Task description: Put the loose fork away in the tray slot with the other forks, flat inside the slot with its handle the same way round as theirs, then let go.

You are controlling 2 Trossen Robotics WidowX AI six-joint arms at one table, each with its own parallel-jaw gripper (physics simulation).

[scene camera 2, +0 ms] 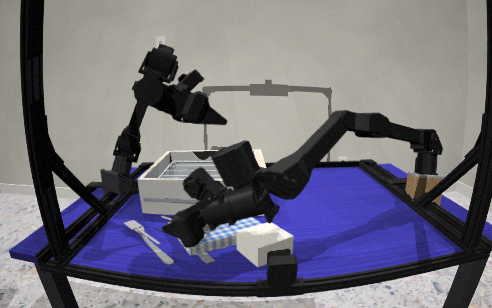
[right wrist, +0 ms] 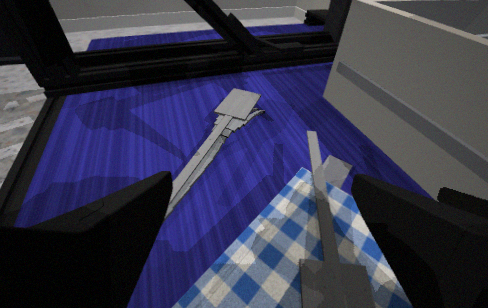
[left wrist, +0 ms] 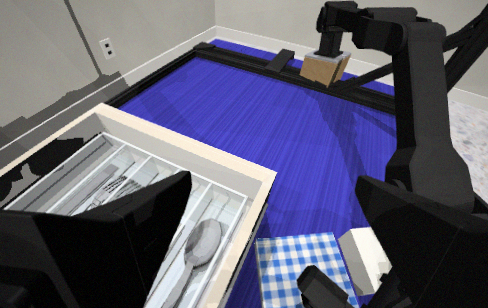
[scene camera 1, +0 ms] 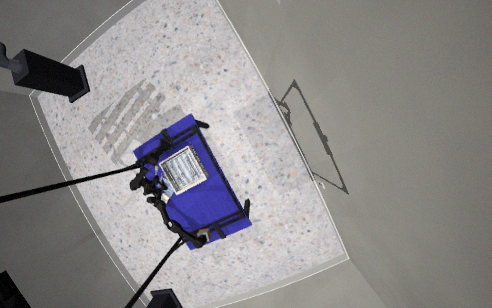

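Two long grey utensils lie together on the blue table, left of the checked cloth in scene camera 2. One utensil (scene camera 2: 152,245) (right wrist: 197,155) has a flat square head; the other utensil (right wrist: 250,119) has a narrow curved end close beside it. Which is the loose fork is unclear. The cutlery tray (left wrist: 226,186) sits inside a pale box (scene camera 2: 160,192) (left wrist: 185,135). Tined fork heads (left wrist: 116,185) show in one slot, a spoon (left wrist: 202,242) in another. My left gripper (scene camera 2: 222,120) (left wrist: 273,181) is open above the box. My right gripper (scene camera 2: 172,232) (right wrist: 263,181) is open, low, between the utensils and cloth.
A blue-white checked cloth (scene camera 2: 227,232) (left wrist: 295,255) (right wrist: 270,250) lies before the box, with a grey utensil (right wrist: 322,205) over it in the right wrist view. A white block (scene camera 2: 262,242) (left wrist: 367,257) stands beside it. The right arm reaches across from a brown block (scene camera 2: 422,187) (left wrist: 325,67).
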